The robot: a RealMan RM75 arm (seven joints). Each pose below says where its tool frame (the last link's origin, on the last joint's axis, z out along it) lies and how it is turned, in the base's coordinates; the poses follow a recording.
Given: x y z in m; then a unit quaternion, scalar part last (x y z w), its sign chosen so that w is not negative.
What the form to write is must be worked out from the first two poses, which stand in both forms.
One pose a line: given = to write
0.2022, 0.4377, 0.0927, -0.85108, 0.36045, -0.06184, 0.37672 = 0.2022, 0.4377, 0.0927, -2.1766, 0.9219, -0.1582
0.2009, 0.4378, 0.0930, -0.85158, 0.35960, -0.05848, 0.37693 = 0.2009, 0.4378, 0.0930, -2.1777, 0.9196, -0.1495
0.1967, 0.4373, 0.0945, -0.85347, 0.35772, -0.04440, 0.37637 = 0.1967, 0.4373, 0.0945, -2.1831, 0.9150, -0.1136
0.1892, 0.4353, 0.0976, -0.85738, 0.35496, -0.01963, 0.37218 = 0.1892, 0.4353, 0.0976, -2.1975, 0.9098, -0.0503
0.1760, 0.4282, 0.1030, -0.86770, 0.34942, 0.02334, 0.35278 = 0.1760, 0.4282, 0.1030, -2.2446, 0.9039, 0.0604
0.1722, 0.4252, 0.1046, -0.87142, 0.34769, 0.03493, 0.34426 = 0.1722, 0.4252, 0.1046, -2.2635, 0.9031, 0.0907
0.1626, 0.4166, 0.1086, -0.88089, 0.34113, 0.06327, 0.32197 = 0.1626, 0.4166, 0.1086, -2.3130, 0.8957, 0.1661
